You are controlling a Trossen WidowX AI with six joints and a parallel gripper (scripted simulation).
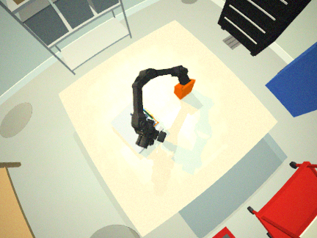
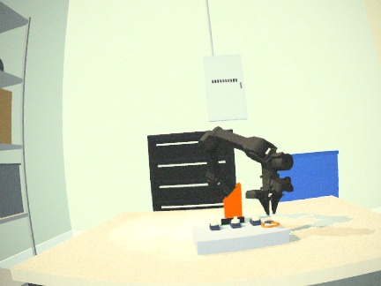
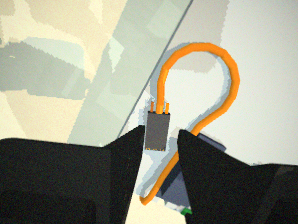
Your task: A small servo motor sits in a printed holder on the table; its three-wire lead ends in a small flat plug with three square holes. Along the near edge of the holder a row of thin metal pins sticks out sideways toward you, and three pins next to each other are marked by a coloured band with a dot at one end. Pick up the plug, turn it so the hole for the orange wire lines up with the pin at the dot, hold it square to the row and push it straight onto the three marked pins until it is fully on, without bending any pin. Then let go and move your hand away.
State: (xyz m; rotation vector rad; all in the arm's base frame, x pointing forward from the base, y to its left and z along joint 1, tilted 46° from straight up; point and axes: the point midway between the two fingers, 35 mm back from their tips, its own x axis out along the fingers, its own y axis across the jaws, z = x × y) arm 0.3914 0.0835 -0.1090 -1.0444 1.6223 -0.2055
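Right now my gripper tip is 170 mm to the left of the blue band, 60 mm past it and 10 mm above it. From my gripper tip the other things lie so: holder block: 120 mm to the right, 90 mm ahead, 60 mm below.
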